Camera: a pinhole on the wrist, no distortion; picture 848 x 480 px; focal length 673.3 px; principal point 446.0 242.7 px. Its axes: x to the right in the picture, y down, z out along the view. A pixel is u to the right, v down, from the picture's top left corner.
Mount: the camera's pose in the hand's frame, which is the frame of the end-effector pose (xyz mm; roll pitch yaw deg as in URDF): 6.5 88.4 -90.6 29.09 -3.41 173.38
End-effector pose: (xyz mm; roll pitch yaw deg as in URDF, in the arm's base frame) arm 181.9 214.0 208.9 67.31 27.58 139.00
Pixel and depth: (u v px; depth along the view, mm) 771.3 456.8 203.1
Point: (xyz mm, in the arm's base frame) 208.6 270.3 400.0
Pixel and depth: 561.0 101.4 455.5
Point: 87.4 416.7 631.7
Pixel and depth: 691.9 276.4 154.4
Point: 135.2 234.5 374.2
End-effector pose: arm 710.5 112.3 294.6 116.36 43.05 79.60
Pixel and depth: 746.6 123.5 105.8
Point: 790.9 178.3 420.1
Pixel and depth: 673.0 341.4 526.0
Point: 1199.0 -11.6 431.8
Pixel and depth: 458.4 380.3 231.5
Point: 911.3 150.0 338.2
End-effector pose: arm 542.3 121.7 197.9 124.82 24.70 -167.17
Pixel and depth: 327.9 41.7 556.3
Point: 178.0 583.6 328.2
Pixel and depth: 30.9 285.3 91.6
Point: 422.4 155.5 263.6
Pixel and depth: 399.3 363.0 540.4
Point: 360.8 589.5 129.7
